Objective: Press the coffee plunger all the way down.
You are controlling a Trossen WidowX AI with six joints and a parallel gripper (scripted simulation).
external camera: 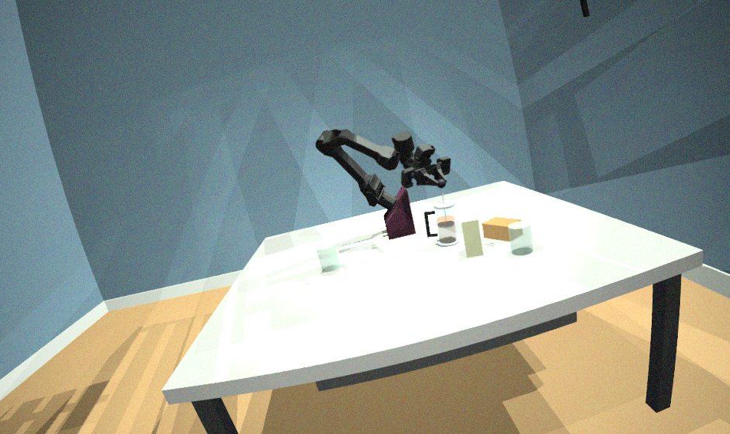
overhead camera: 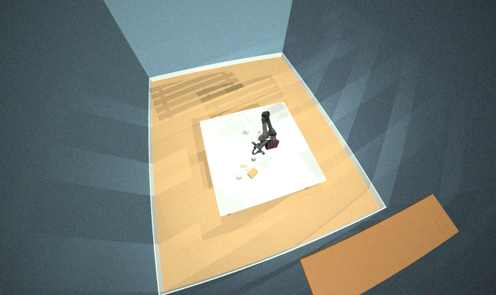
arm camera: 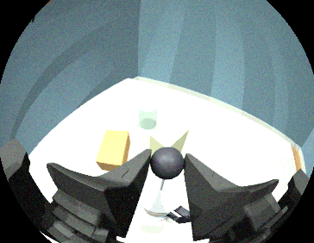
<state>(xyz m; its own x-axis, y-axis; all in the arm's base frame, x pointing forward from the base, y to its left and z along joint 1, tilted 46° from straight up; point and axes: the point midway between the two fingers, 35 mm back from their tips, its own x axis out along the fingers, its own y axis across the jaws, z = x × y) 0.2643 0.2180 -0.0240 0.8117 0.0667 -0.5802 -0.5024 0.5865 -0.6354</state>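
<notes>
Now: gripper tip 20 mm past the coffee press, 20 mm to the left of it and 100 mm above it. Also, from my gripper tip: orange box 20 mm ahead, 160 mm to the left, 180 mm below.
</notes>
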